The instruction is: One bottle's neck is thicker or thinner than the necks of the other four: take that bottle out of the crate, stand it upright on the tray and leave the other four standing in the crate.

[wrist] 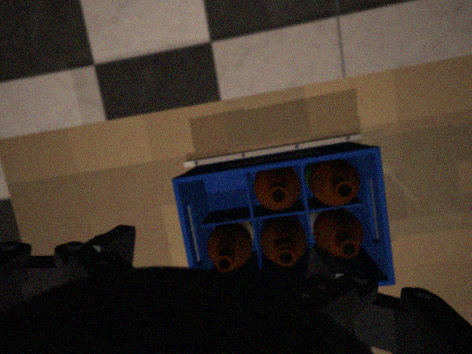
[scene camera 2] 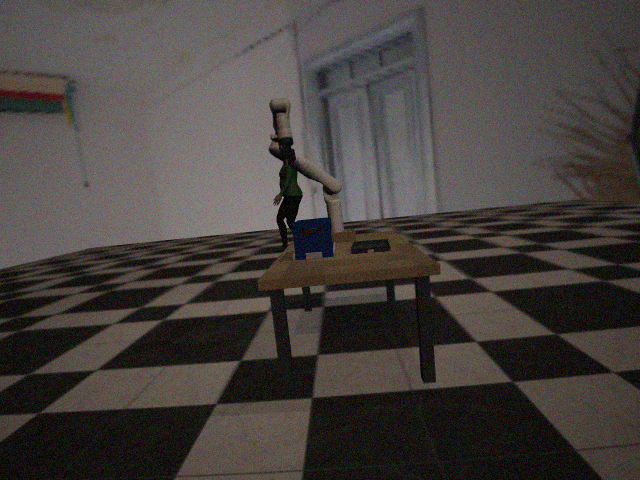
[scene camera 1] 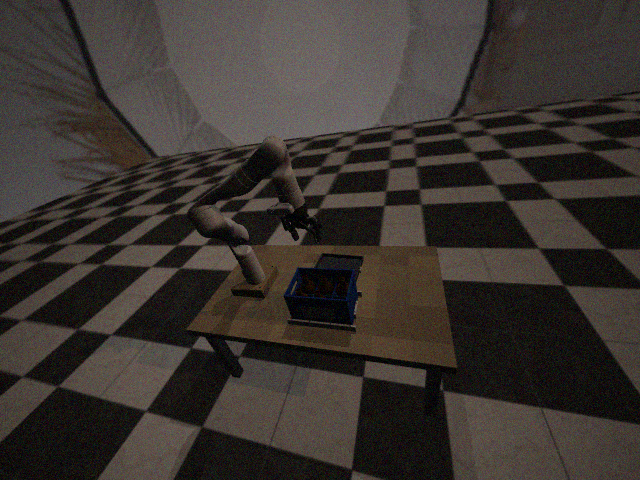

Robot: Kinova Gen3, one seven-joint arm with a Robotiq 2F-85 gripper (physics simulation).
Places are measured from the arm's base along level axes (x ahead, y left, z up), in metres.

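Pixels of known places: gripper, fingertip midpoint: [wrist: 220, 255] [scene camera 2: 289, 167] [scene camera 1: 307, 240]; arm's base, origin of the base link: [scene camera 2: 336, 232] [scene camera 1: 257, 278].
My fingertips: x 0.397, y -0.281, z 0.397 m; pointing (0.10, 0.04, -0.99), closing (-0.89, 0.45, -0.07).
Ahead of a thing's pixels: the offset from my fingertips to its top centre. "pt": to the spot under its first point. Level surfaces: height alone.
A blue crate {0.087 m left, 0.015 m back, 0.280 m down} [scene camera 1: 322, 305] [scene camera 2: 312, 237] [wrist: 383, 214] stands mid-table. It holds five brown bottles, all upright: two in one row {pt 0.031 m left, 0.028 m back, 0.293 m down} [wrist: 277, 187] [wrist: 334, 182] and three in the other {0.111 m left, 0.080 m ahead, 0.292 m down} [wrist: 227, 246] {0.130 m left, 0.006 m back, 0.292 m down} [wrist: 284, 242] {0.144 m left, 0.091 m back, 0.292 m down} [wrist: 340, 233]. One corner cell is empty. The view is too dim to compare the necks. The dark grey tray {pt 0.428 m left, 0.046 m ahead, 0.450 m down} [scene camera 1: 339, 261] [scene camera 2: 370, 246] lies flat right behind the crate; the wrist view hides it. My gripper [scene camera 1: 301, 229] [scene camera 2: 288, 153] [wrist: 220, 255] is open and empty. It hangs high above the table's far edge, behind the tray and crate.
The wooden table {0.456 m down} [scene camera 1: 404, 310] [scene camera 2: 347, 271] [wrist: 112, 158] carries my wooden base block [scene camera 1: 253, 288] at the left. A thin white strip {pt 0.016 m right, 0.024 m back, 0.437 m down} [scene camera 1: 322, 325] [wrist: 270, 152] lies along the crate's front side. A figure in green [scene camera 2: 290, 183] stands beyond the table.
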